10 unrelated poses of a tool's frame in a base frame.
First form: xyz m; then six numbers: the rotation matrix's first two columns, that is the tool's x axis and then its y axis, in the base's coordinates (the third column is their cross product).
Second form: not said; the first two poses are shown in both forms.
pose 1, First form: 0.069 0.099 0.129 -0.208 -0.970 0.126 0.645 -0.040 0.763
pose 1, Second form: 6.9 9.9 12.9 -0.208 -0.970 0.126 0.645 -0.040 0.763
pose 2, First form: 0.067 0.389 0.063 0.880 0.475 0.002 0.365 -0.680 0.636
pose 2, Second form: 6.7 38.9 6.3 0.880 0.475 0.002 0.365 -0.680 0.636
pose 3, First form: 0.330 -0.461 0.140 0.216 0.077 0.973 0.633 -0.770 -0.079
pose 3, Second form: 33.0 -46.1 14.0 0.216 0.077 0.973 0.633 -0.770 -0.079
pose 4, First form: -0.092 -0.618 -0.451 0.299 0.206 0.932 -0.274 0.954 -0.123
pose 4, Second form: -9.2 -61.8 -45.1 0.299 0.206 0.932 -0.274 0.954 -0.123
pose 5, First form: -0.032 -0.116 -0.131 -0.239 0.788 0.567 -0.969 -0.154 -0.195
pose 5, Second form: -3.2 -11.6 -13.1 -0.239 0.788 0.567 -0.969 -0.154 -0.195
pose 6, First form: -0.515 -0.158 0.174 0.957 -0.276 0.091 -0.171 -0.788 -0.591
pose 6, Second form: -51.5 -15.8 17.4 0.957 -0.276 0.091 -0.171 -0.788 -0.591
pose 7, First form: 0.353 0.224 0.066 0.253 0.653 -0.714 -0.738 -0.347 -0.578
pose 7, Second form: 35.3 22.4 6.6 0.253 0.653 -0.714 -0.738 -0.347 -0.578
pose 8, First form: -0.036 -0.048 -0.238 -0.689 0.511 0.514 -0.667 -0.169 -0.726
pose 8, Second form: -3.6 -4.8 -23.8 -0.689 0.511 0.514 -0.667 -0.169 -0.726
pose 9, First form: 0.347 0.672 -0.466 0.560 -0.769 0.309 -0.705 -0.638 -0.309
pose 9, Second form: 34.7 67.2 -46.6 0.560 -0.769 0.309 -0.705 -0.638 -0.309
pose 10, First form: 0.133 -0.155 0.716 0.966 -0.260 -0.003 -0.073 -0.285 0.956
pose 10, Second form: 13.3 -15.5 71.6 0.966 -0.260 -0.003 -0.073 -0.285 0.956
